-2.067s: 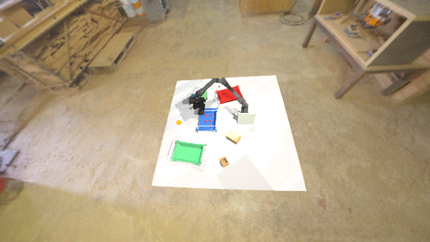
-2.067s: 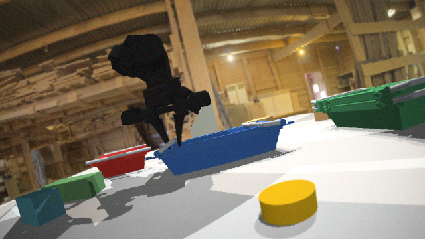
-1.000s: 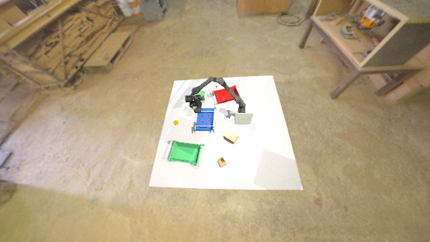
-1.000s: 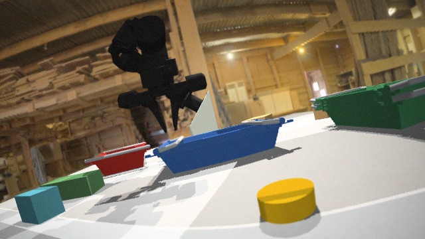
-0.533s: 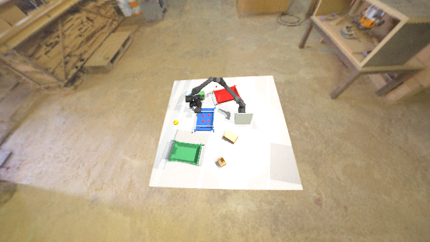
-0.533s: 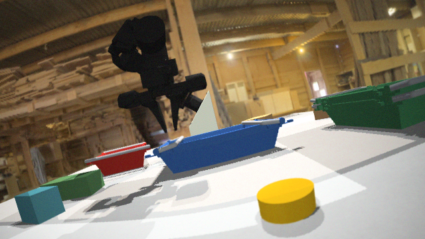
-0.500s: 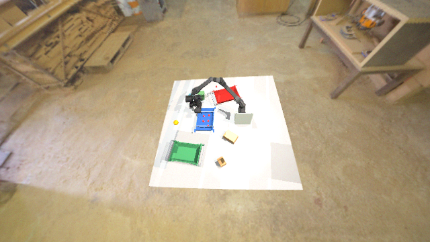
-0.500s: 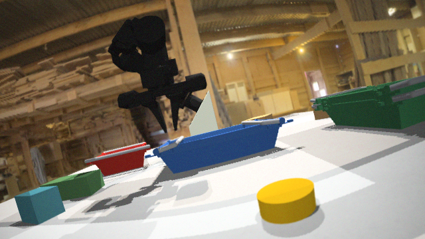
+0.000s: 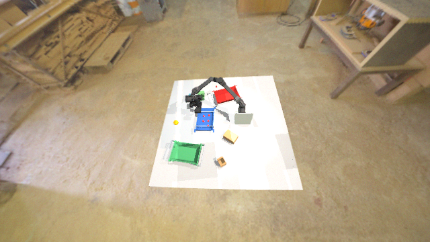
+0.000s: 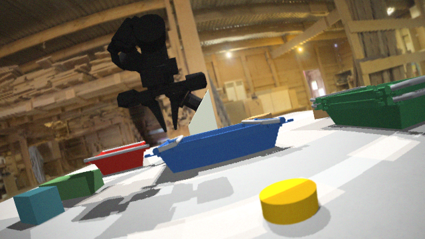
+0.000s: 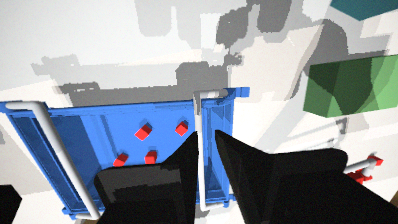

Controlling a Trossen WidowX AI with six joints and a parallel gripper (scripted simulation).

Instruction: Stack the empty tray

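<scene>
Now: gripper tip 270 mm past the red tray, 240 mm to the left of it and 40 mm above it. The rest, counted from my gripper tip: teal cube: 230 mm to the right, 160 mm ahead, 60 mm below; green block: 250 mm to the right, 70 mm below, 30 mm ahead; yellow disc: 270 mm ahead, 120 mm to the left, 80 mm below.
</scene>
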